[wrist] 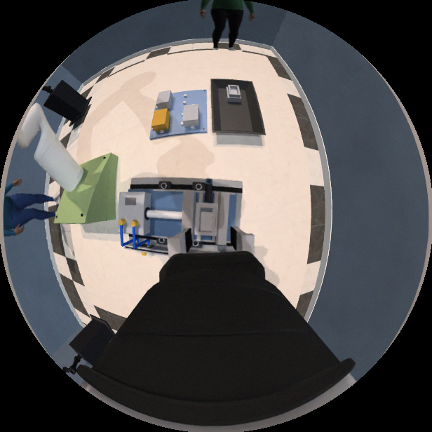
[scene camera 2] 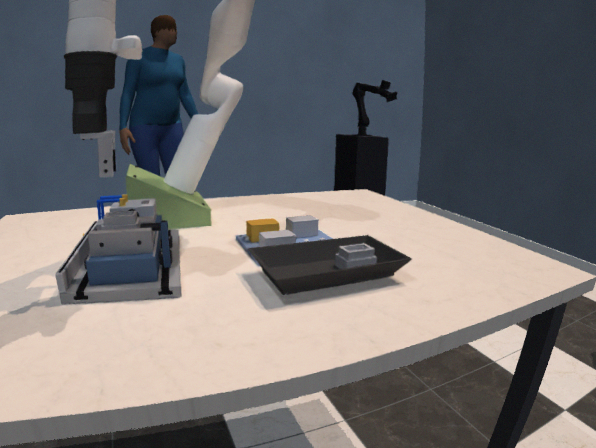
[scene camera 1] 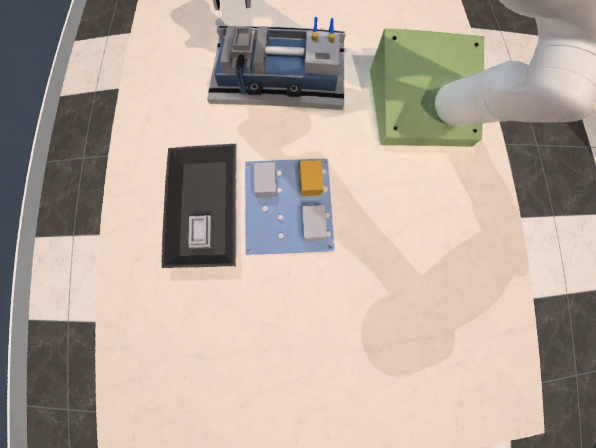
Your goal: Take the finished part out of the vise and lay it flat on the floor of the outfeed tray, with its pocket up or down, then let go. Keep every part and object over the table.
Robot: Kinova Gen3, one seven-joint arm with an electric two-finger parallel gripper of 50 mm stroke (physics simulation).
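Note:
The finished part is a grey stepped block with a rectangular pocket facing up, seated between the jaws of the blue and grey vise. My gripper is open and empty, pointing down, above the vise. In the wrist view its fingertips appear on either side of the part's lower end, and scene camera 2 shows them well above it. The black outfeed tray holds another grey pocketed part, pocket up, near one end.
A blue board beside the tray holds two grey blocks and an orange block. Blue tubes with yellow fittings rise at the vise's far end. The green arm base stands beyond that end.

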